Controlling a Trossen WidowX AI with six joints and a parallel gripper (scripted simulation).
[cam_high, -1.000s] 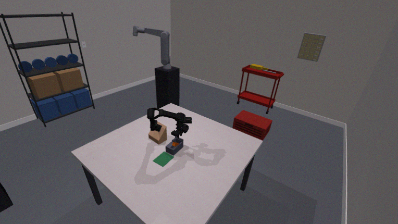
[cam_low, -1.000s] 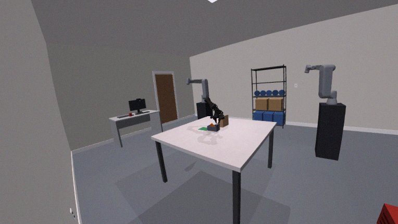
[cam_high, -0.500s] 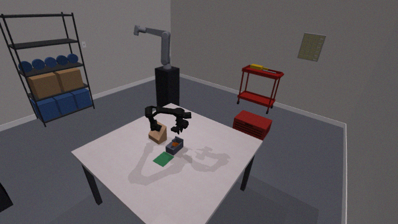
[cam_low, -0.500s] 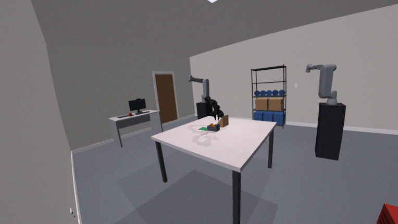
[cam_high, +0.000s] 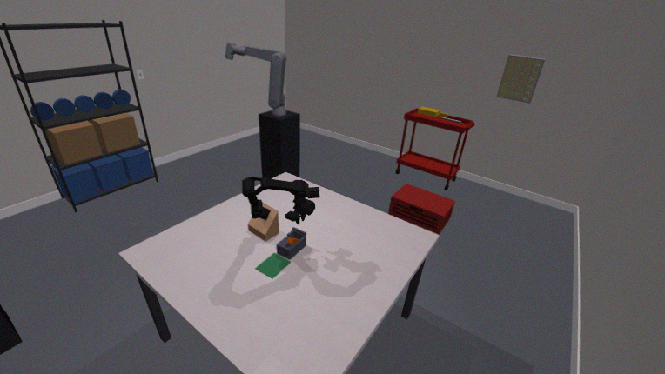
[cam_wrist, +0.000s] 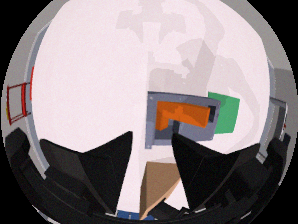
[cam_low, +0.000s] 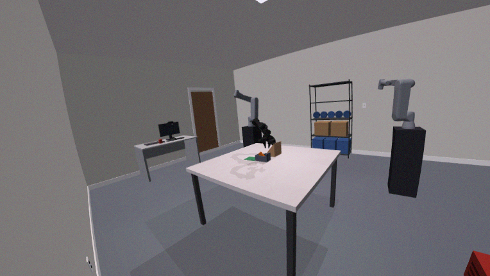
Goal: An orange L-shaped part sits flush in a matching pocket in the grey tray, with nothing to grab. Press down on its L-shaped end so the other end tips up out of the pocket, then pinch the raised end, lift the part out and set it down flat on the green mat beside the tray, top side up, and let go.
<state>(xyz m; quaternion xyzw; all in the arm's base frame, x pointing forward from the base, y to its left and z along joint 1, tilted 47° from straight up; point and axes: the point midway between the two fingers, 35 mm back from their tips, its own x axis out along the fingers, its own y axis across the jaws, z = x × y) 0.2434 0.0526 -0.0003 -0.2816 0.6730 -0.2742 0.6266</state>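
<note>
The orange L-shaped part is 10 mm behind my gripper tip, 40 mm to the right of it and 110 mm below it. Round my gripper tip: green mat 220 mm to the right, 160 mm below.
</note>
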